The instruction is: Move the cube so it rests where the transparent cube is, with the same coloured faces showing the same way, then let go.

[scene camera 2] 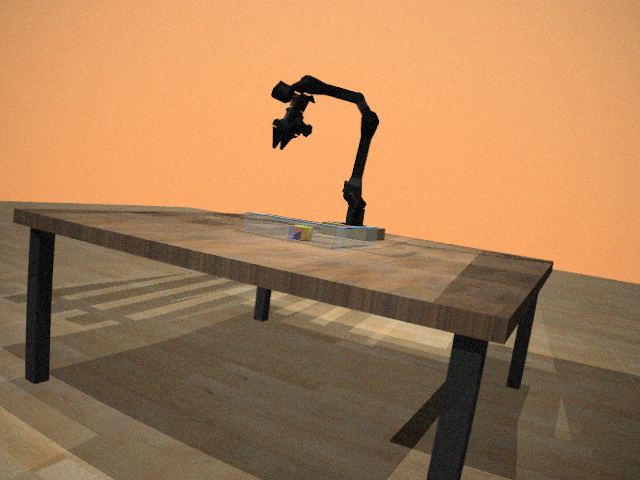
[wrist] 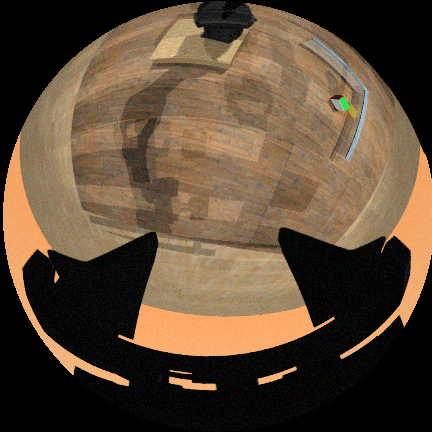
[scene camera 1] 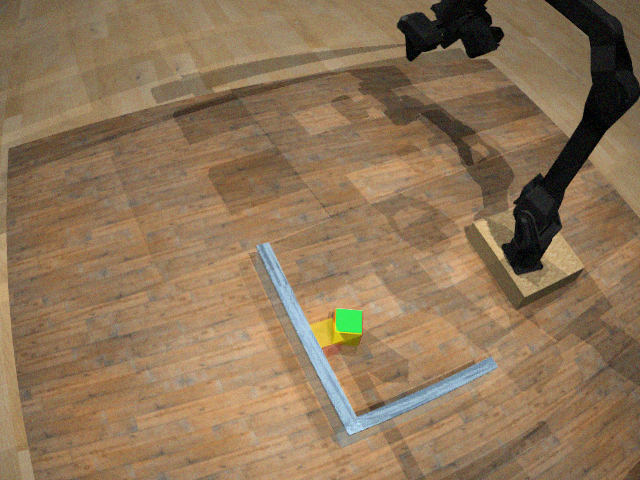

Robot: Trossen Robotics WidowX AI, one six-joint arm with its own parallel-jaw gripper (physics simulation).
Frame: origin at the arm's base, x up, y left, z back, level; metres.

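Seen in the pictures: gripper, fingertip midpoint: (scene camera 2: 277, 149) (wrist: 218, 236) (scene camera 1: 426, 52); arm's base, origin of the base link: (scene camera 2: 354, 225) (wrist: 221, 32) (scene camera 1: 522, 257).
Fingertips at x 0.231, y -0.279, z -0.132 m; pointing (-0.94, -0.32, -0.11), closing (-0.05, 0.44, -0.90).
Offsets run from my fingertips to a thing's top centre.
The solid cube {dz -0.203, dx -0.233, dy +0.328 m} (scene camera 1: 348, 321) (scene camera 2: 306, 233) (wrist: 341, 103) stands on the table with its green face up. A yellow side shows in scene camera 1; whitish and dark red sides show in the wrist view. The transparent cube {dz -0.243, dx -0.233, dy +0.341 m} (scene camera 1: 323, 332) (scene camera 2: 293, 233) (wrist: 353, 112) is right beside it, toward the long blue-edged wall, with a yellow top and a reddish side; the wall partly covers it in scene camera 1. My gripper (scene camera 2: 278, 146) (wrist: 218, 236) is open and empty, high above the table and well away from both cubes. Its fingertips are hard to make out in scene camera 1.
An L-shaped low wall (scene camera 1: 294, 306) (wrist: 364, 111) with a light blue top edge bounds two sides of the area around the cubes. Its shorter arm lies beyond them. My arm's base stands on a pale wooden block (scene camera 1: 555, 260) (scene camera 2: 374, 234) (wrist: 167, 47). Shadows cross the table.
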